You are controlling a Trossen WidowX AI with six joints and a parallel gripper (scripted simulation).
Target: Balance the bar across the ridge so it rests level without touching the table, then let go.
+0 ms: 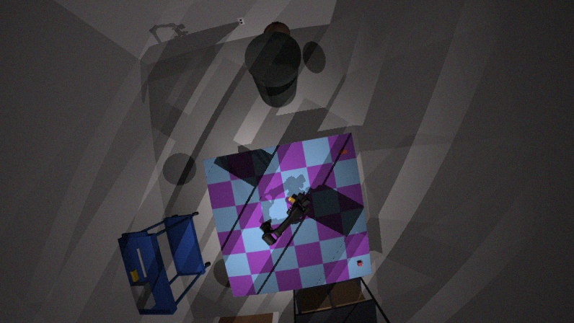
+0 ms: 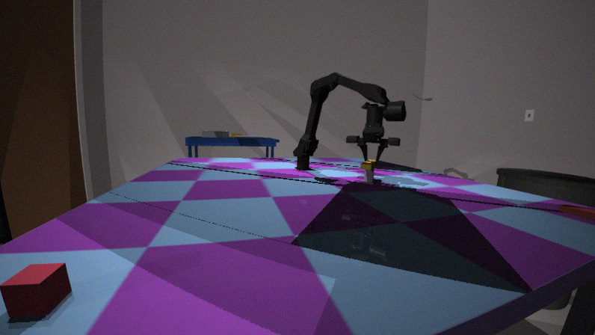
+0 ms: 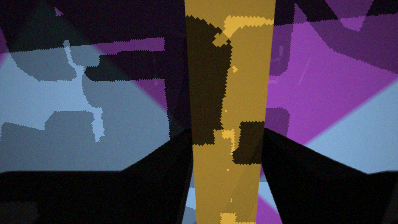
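The yellow bar is 2 cm to the right of my gripper tip and 2 cm ahead of it. Round my gripper tip: dark red cube (67 cm to the right, 46 cm ahead, 5 cm below); flat orange block (46 cm ahead, 33 cm to the left, 6 cm below).
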